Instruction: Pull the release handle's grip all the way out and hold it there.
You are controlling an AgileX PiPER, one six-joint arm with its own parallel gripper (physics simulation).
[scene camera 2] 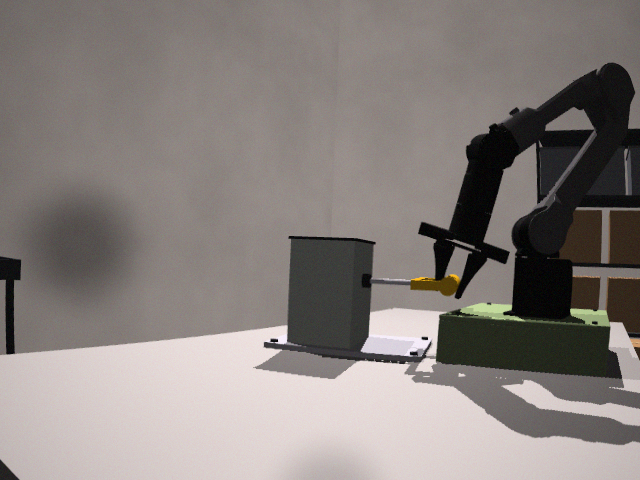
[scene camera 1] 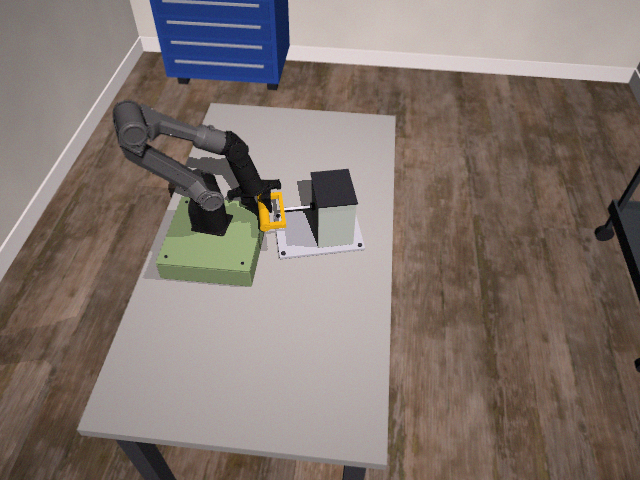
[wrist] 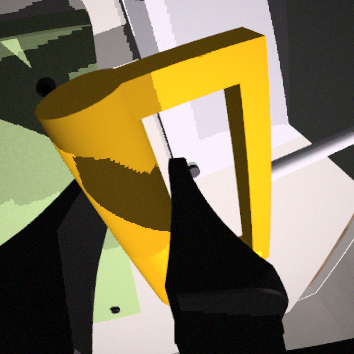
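Observation:
The release handle's yellow grip is a thick round bar on a rectangular frame. A thin metal rod joins it level to the grey housing, and a length of rod shows between them. My gripper is shut on the grip's round bar from above. One finger reaches down through the frame's opening, the other lies on the bar's outer side, toward the arm's base. The tip of that outer finger is hidden behind the bar in the wrist view.
The housing stands on a white base plate bolted to the table. The arm's green base block is close beside the plate, near the grip. A blue drawer cabinet stands behind the table.

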